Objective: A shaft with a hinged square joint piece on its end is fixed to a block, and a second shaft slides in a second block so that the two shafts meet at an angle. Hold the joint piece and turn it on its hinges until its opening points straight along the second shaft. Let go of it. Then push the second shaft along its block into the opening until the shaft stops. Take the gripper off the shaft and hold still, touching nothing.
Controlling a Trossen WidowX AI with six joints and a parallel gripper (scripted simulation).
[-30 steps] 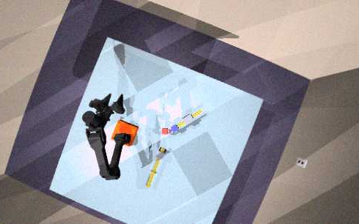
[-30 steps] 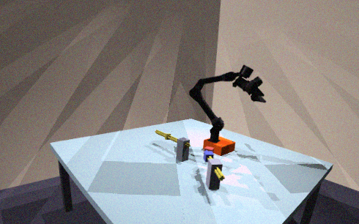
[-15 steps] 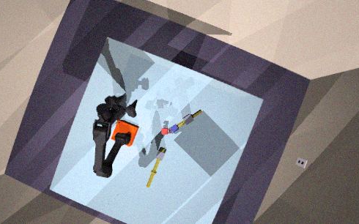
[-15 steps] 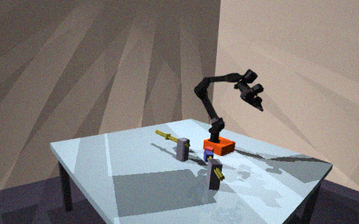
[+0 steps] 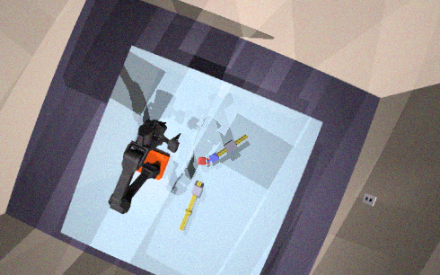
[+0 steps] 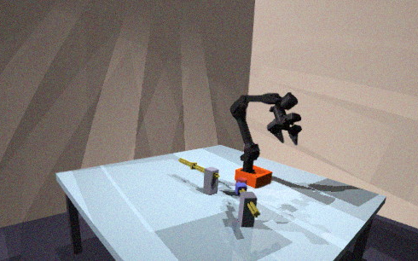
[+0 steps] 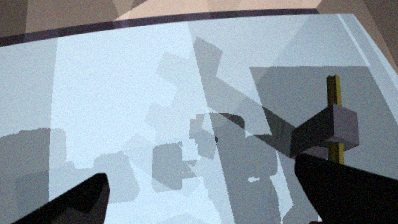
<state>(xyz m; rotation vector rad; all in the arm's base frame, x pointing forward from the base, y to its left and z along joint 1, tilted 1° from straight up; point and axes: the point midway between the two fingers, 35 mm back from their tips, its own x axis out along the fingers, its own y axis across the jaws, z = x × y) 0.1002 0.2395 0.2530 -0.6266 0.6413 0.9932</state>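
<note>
Right now my gripper tip is 160 mm short of the red joint piece, 150 mm to the left of it and 190 mm above it.
</note>
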